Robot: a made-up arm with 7 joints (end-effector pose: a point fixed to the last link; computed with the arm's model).
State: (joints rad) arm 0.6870 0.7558 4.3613 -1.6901 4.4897 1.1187 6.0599
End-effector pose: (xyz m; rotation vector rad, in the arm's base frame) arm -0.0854 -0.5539 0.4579 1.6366 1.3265 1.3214
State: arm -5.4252 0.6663 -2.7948 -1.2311 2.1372 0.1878 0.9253
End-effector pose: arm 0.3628 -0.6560 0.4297 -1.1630 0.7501 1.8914
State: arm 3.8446 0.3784 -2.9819 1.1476 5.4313 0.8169 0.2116
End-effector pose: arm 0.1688 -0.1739 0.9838 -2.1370 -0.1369 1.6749
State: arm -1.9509 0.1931 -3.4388 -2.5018 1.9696 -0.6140 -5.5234
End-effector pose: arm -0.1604 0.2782 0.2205 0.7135 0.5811 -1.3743
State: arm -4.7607 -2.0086 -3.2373 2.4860 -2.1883 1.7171 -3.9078
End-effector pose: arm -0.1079 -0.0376 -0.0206 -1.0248 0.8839 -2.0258
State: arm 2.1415 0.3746 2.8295 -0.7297 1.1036 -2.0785 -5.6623
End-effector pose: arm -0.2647 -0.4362 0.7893 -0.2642 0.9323 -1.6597
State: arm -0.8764 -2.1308 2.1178 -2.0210 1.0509 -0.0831 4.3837
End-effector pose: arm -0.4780 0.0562 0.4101 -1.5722 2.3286 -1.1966
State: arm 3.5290 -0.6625 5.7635 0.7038 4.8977 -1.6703 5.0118
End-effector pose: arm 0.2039 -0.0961 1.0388 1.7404 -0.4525 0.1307
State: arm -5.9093 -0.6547 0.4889 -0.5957 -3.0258 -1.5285 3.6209
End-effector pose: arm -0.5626 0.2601 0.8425 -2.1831 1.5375 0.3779
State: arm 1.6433 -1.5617 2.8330 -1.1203 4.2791 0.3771 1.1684
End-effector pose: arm 0.1603 0.5982 0.7611 1.0140 2.8319 -0.3608
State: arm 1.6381 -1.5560 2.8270 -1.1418 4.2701 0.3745 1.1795
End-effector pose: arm 0.1609 0.5854 0.7680 1.0271 2.8494 -0.3264
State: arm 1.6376 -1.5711 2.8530 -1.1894 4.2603 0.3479 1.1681
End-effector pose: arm 0.1525 0.5707 0.7710 1.0300 2.8593 -0.3007
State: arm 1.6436 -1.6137 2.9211 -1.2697 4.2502 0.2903 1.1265
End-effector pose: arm 0.1299 0.5547 0.7678 1.0099 2.8606 -0.2856
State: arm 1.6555 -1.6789 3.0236 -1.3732 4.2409 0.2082 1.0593
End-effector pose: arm 0.0924 0.5394 0.7558 0.9543 2.8581 -0.2818
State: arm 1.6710 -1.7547 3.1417 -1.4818 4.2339 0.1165 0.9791
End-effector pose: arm 0.0458 0.5270 0.7345 0.8626 2.8560 -0.2911
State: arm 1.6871 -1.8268 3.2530 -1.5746 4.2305 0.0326 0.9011
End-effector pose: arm 0.0011 0.5189 0.7073 0.7537 2.8537 -0.3163
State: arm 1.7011 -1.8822 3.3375 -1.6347 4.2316 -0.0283 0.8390
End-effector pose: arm -0.0315 0.5168 0.6817 0.6609 2.8485 -0.3526
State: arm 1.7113 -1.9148 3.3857 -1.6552 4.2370 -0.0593 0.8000
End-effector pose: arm -0.0482 0.5221 0.6636 0.6090 2.8381 -0.3926
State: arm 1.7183 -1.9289 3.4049 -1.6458 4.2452 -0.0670 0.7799
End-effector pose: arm -0.0524 0.5334 0.6530 0.5949 2.8238 -0.4308
